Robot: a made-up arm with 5 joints. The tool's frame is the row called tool.
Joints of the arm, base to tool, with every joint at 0 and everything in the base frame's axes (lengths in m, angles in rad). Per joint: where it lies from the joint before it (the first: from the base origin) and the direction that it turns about. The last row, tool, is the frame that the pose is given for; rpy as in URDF.
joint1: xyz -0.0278 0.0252 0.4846 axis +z
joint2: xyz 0.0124 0.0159 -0.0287 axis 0 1 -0.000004
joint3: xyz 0.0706 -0.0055 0.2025 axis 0 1 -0.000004
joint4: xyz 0.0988 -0.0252 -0.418 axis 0 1 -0.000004
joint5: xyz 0.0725 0.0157 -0.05 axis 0 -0.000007 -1
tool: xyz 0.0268 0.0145 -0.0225 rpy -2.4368 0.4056 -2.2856
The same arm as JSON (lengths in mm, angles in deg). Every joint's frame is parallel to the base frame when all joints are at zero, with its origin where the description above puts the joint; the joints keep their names.
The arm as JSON. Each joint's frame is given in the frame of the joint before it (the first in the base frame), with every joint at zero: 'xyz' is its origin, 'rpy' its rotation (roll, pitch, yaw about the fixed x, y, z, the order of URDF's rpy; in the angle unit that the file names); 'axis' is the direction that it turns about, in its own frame. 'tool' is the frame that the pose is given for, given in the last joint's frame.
{
  "units": {
    "length": "mm",
    "angle": "deg"
  },
  "joints": [
    {
      "name": "joint1",
      "type": "revolute",
      "origin": {
        "xyz": [
          -27.8,
          25.2,
          484.6
        ],
        "rpy": [
          0.0,
          0.0,
          0.0
        ]
      },
      "axis": "+z"
    },
    {
      "name": "joint2",
      "type": "revolute",
      "origin": {
        "xyz": [
          12.4,
          15.9,
          -28.7
        ],
        "rpy": [
          0.0,
          0.0,
          0.0
        ]
      },
      "axis": "+y"
    },
    {
      "name": "joint3",
      "type": "revolute",
      "origin": {
        "xyz": [
          70.6,
          -5.5,
          202.5
        ],
        "rpy": [
          0.0,
          0.0,
          0.0
        ]
      },
      "axis": "+y"
    },
    {
      "name": "joint4",
      "type": "revolute",
      "origin": {
        "xyz": [
          98.8,
          -25.2,
          -418.0
        ],
        "rpy": [
          0.0,
          0.0,
          0.0
        ]
      },
      "axis": "+y"
    },
    {
      "name": "joint5",
      "type": "revolute",
      "origin": {
        "xyz": [
          72.5,
          15.7,
          -50.0
        ],
        "rpy": [
          0.0,
          0.0,
          0.0
        ]
      },
      "axis": "-z"
    }
  ],
  "tool": {
    "origin": {
      "xyz": [
        26.8,
        14.5,
        -22.5
      ],
      "rpy": [
        -139.62,
        23.24,
        -130.96
      ]
    }
  }
}

